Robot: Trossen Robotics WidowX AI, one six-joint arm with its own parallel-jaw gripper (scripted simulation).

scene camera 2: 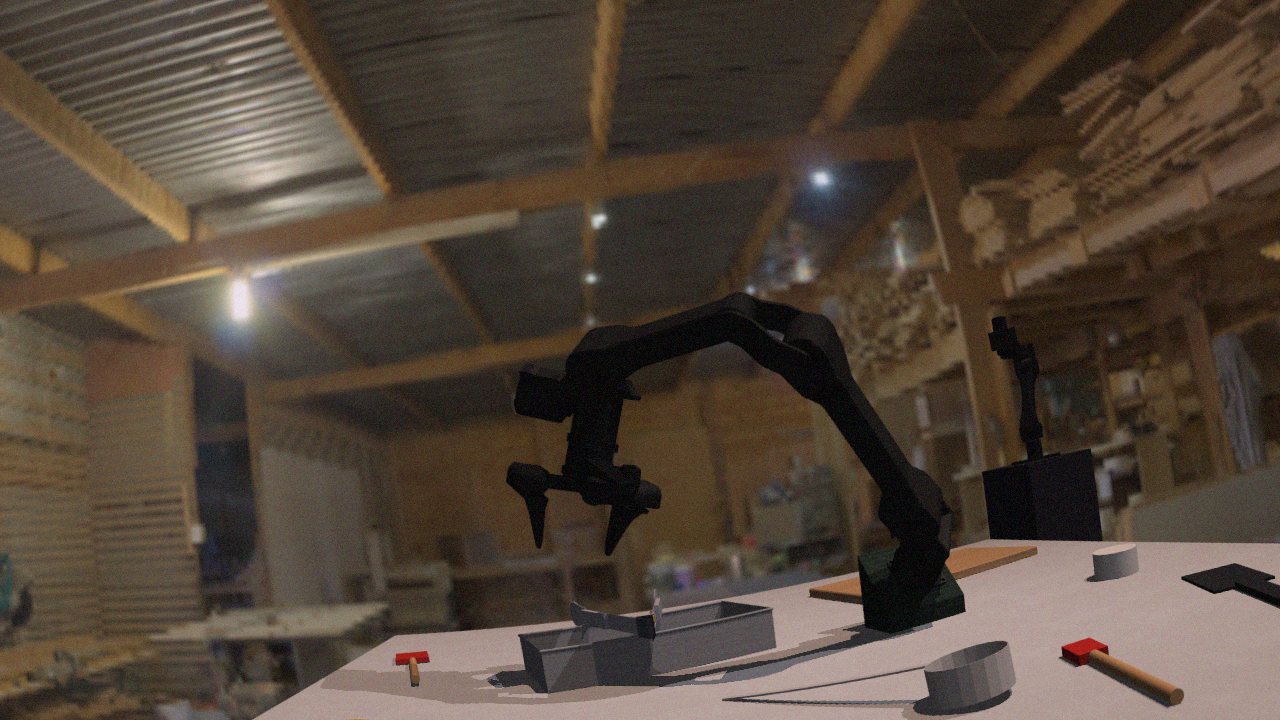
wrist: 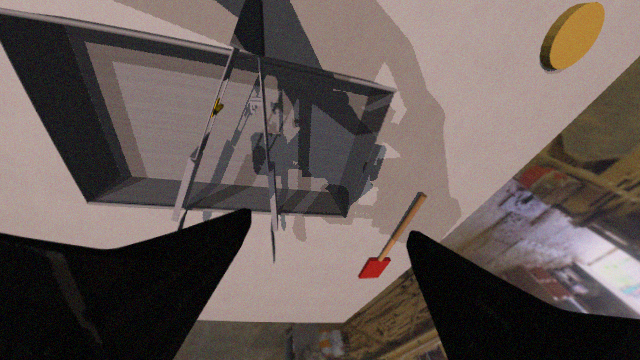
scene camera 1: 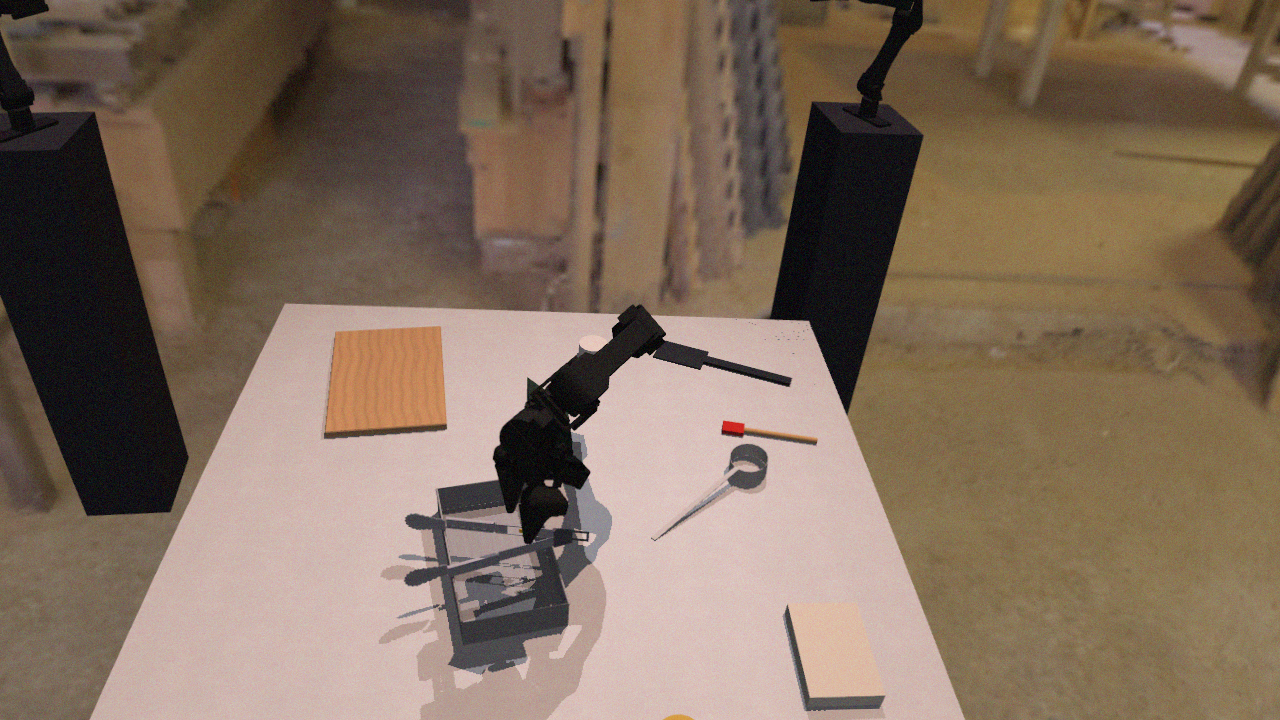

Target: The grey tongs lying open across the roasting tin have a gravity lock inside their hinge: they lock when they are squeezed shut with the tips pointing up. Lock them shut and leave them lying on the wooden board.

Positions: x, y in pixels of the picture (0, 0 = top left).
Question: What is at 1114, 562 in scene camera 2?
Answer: A white cylinder.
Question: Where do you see a wooden board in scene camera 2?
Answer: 961, 563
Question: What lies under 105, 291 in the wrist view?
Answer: My gripper.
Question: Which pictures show my gripper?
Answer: Scene camera 2, the wrist view and scene camera 1: all of them.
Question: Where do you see a dark grey roasting tin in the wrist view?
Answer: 125, 109
